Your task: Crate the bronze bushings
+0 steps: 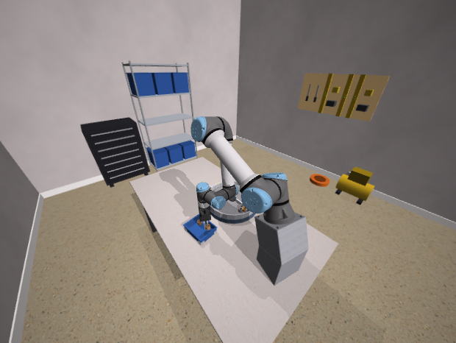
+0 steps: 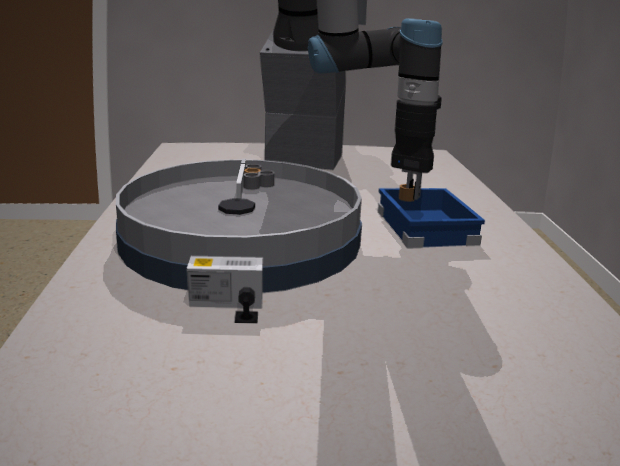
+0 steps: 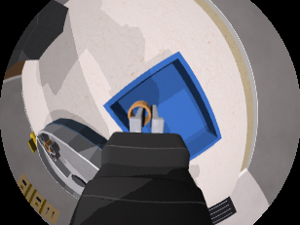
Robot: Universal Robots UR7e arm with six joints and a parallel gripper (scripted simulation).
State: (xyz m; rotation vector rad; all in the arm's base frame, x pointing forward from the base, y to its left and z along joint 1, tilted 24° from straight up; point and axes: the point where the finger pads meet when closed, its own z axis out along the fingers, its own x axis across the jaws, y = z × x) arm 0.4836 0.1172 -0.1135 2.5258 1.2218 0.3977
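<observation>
The blue crate lies 4 cm ahead of my hand, 2 cm to the left of it and 4 cm below it. The rest, counted from my hand: grey turning table: 4 cm ahead, 34 cm to the right, 1 cm below.
</observation>
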